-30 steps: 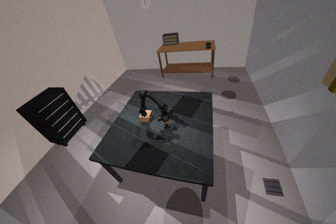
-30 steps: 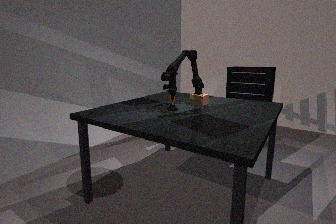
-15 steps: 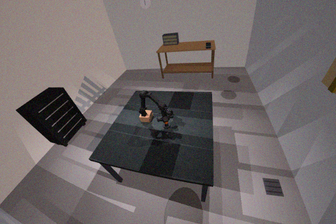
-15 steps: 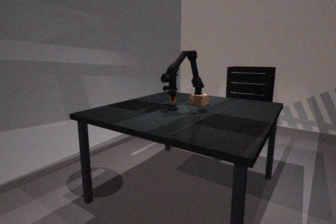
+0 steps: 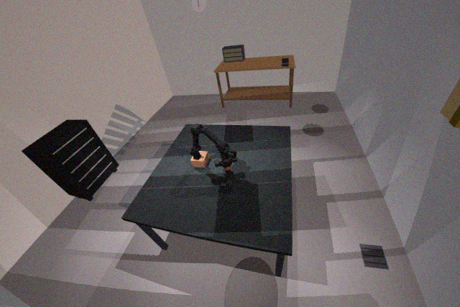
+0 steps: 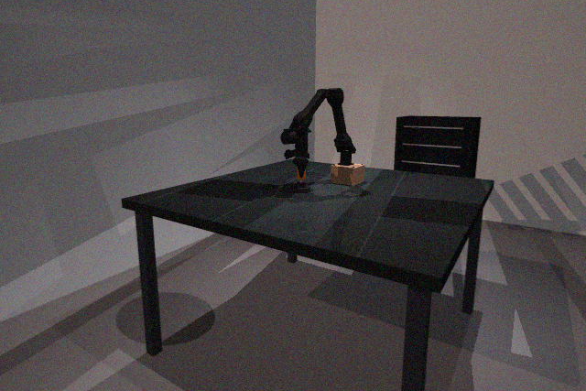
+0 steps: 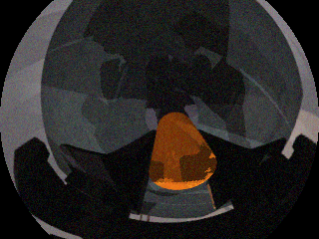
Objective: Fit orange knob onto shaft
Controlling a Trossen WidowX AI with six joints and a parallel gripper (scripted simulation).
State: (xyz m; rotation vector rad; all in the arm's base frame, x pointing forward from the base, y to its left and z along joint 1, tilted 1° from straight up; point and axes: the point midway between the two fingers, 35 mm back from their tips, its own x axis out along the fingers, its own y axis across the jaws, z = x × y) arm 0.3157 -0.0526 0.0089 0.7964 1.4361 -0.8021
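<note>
Now: the orange knob 3 cm above my gripper tip. Also, from my gripper tip: round pedestal: 4 cm below.
</note>
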